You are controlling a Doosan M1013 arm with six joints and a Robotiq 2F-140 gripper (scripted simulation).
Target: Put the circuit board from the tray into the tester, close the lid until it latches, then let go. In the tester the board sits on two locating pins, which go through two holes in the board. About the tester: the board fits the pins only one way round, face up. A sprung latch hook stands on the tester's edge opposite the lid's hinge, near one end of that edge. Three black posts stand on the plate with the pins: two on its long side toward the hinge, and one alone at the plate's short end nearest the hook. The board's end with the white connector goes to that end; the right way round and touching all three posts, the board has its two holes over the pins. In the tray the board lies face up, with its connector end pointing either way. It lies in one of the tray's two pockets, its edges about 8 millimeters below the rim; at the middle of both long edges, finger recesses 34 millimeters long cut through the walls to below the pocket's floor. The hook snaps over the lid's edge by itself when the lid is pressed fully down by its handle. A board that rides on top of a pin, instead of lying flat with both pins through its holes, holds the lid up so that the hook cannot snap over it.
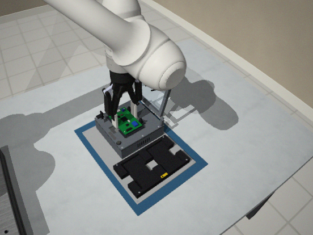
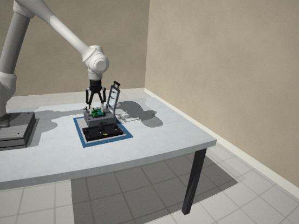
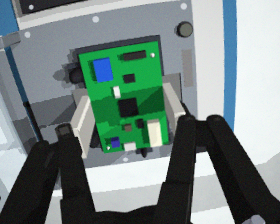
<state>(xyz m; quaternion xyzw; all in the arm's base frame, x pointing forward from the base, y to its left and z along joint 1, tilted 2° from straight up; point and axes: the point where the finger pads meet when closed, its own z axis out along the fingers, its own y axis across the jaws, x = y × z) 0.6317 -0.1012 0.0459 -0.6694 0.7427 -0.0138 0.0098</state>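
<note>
The green circuit board is 20 mm below my hand. The rest, counted from my hand: latch hook (60 mm to the left, 60 mm behind, 10 mm below); tester lid (120 mm ahead, 80 mm above, 10 mm to the right).
</note>
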